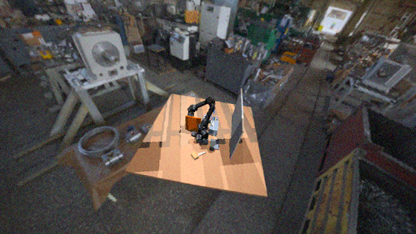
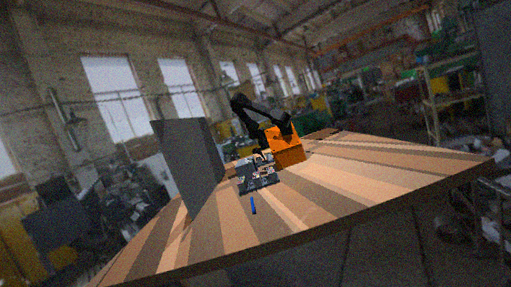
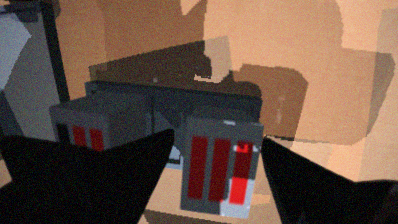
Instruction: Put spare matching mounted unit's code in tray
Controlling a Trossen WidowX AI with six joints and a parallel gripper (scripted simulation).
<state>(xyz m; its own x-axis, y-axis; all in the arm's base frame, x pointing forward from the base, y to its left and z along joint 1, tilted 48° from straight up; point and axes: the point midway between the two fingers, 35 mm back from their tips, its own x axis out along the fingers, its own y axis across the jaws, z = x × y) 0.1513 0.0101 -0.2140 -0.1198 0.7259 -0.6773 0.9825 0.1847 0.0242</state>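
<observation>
Right now the grey tray is 18 cm ahead of my gripper tip and 1 cm below it. The rest, counted from my gripper tip: blue pen: 59 cm to the left, 5 cm ahead, 1 cm below; tall grey panel: 35 cm ahead, 22 cm to the left, 21 cm above; tan piece: 20 cm to the right, 1 cm ahead.
</observation>
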